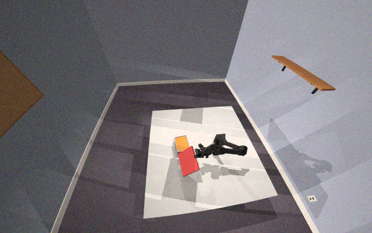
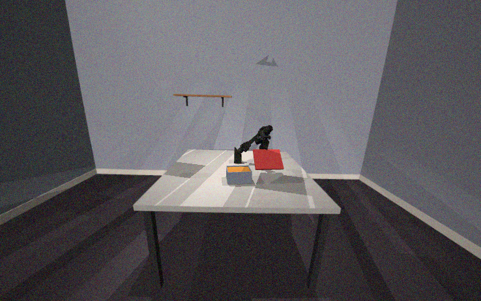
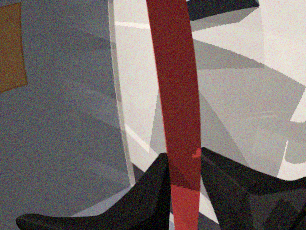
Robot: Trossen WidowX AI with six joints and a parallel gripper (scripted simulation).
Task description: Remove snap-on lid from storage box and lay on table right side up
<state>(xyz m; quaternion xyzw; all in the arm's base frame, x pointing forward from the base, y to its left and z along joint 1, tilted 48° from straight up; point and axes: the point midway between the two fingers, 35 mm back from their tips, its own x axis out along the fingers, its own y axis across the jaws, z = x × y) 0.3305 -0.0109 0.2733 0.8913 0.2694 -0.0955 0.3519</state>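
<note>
Right now the red lid is 7 cm ahead of my gripper tip and 5 cm below it. From my gripper tip the other things lie so: storage box (24 cm to the right, 18 cm below, 7 cm ahead).
</note>
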